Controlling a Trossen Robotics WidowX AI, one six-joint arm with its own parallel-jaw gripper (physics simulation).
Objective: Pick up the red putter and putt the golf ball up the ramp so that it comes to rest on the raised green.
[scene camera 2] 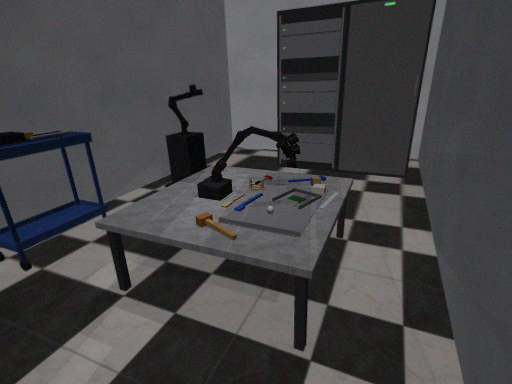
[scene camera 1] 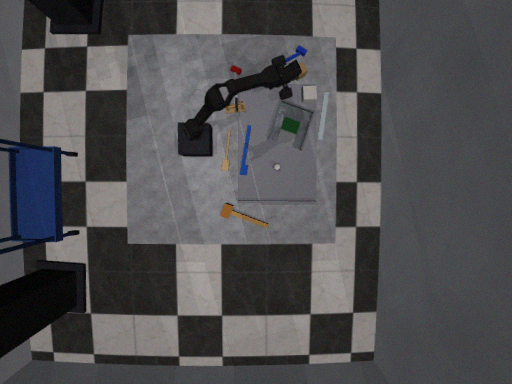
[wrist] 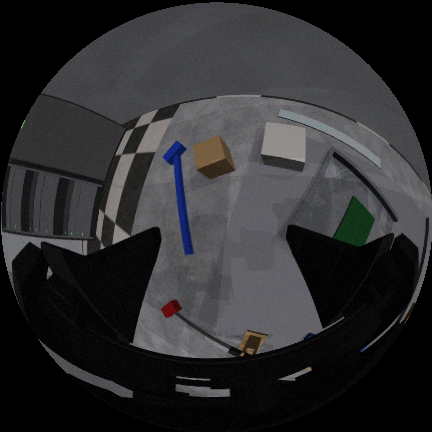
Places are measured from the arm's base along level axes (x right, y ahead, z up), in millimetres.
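Where they show: gripper, fingertip midpoint: [scene camera 2: 296,163] [wrist: 225,232]; arm's base, link origin: [scene camera 2: 217,180] [scene camera 1: 194,134].
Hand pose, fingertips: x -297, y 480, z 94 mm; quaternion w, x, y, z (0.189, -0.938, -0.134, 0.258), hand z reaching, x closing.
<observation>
Things, the pixels of their top centre, and the offset from my fingertips. "*": a spot on its surface instead. Level surfaces: height alone.
- red putter, surface spot: [wrist: 171,309] [scene camera 1: 237,70] [scene camera 2: 269,176] * dx -114, dy -262, dz -164 mm
- white golf ball, top centre: [scene camera 1: 277,166] [scene camera 2: 270,206] dx +447, dy +0, dz -146 mm
- grey board, surface height: dz -189 mm
- blue mallet-like tool, top centre: [wrist: 173,190] [scene camera 1: 284,58] dx -211, dy +17, dz -167 mm
- tan block, top centre: [wrist: 207,151] [scene camera 1: 301,68] dx -135, dy +111, dz -132 mm
- white block, top centre: [wrist: 284,139] [scene camera 1: 310,92] [scene camera 2: 319,185] dx -1, dy +174, dz -144 mm
- blue bar, top centre: [scene camera 1: 247,150] [scene camera 2: 250,200] dx +358, dy -184, dz -175 mm
- thin wooden tool, top centre: [scene camera 1: 227,150] dx +363, dy -304, dz -182 mm
- orange mallet, surface spot: [scene camera 1: 226,210] * dx +722, dy -287, dz -140 mm
- pale strip, top centre: [wrist: 335,133] [scene camera 2: 329,199] [scene camera 1: 323,115] dx +116, dy +276, dz -189 mm
The red putter [scene camera 1: 236,70] [scene camera 2: 268,177] [wrist: 171,309] has a red head and a thin dark shaft, which rests at a small wooden stand [scene camera 1: 242,106] [wrist: 258,336]; the arm hides part of the shaft in scene camera 1. The white golf ball [scene camera 1: 277,167] [scene camera 2: 270,209] lies on the grey board [scene camera 1: 277,190] [scene camera 2: 265,221], in front of the walled enclosure around the green [scene camera 1: 290,125] [scene camera 2: 296,198] [wrist: 356,220]. The ramp's slope is hard to make out. My gripper [scene camera 1: 282,76] [scene camera 2: 292,160] [wrist: 225,232] is open and empty, raised above the table's far side, beyond the putter head.
A blue mallet-like tool [scene camera 1: 301,50] [wrist: 181,200], a tan block [wrist: 213,157] and a white block [scene camera 1: 309,93] [wrist: 284,144] lie near the gripper. A blue bar [scene camera 1: 246,150], a thin wooden tool [scene camera 1: 227,150], an orange mallet [scene camera 1: 226,210] and a pale strip [scene camera 1: 324,116] lie around the board.
</observation>
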